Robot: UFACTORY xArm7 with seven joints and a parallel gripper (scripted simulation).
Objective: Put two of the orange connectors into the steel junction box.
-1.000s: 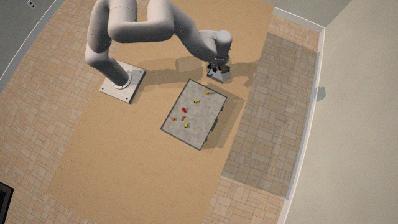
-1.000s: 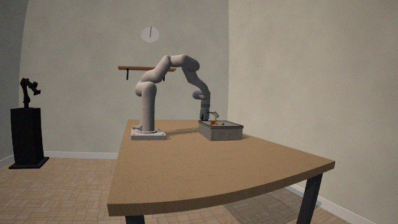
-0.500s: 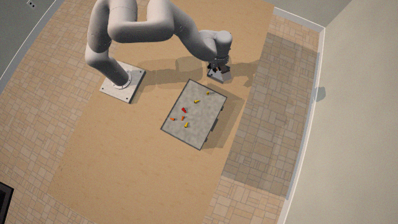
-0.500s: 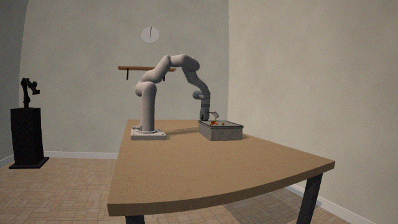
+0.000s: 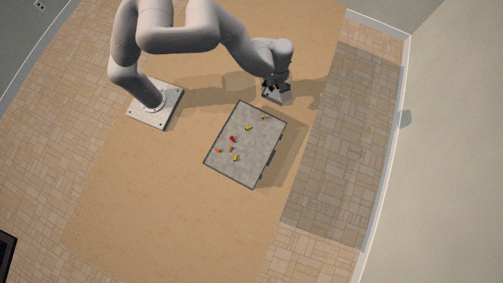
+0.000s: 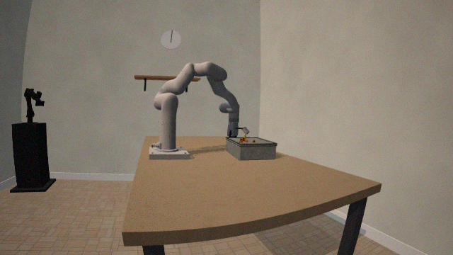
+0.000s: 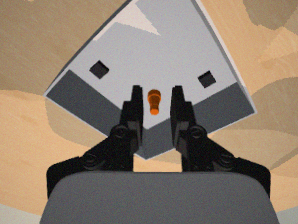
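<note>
My gripper is now 1 cm short of the junction box floor, 2 cm to the left of it and 3 cm above it. Round my hand: tool case (6 cm behind, 30 cm to the right, 3 cm above); red connector (11 cm behind, 30 cm to the right, 6 cm above).
</note>
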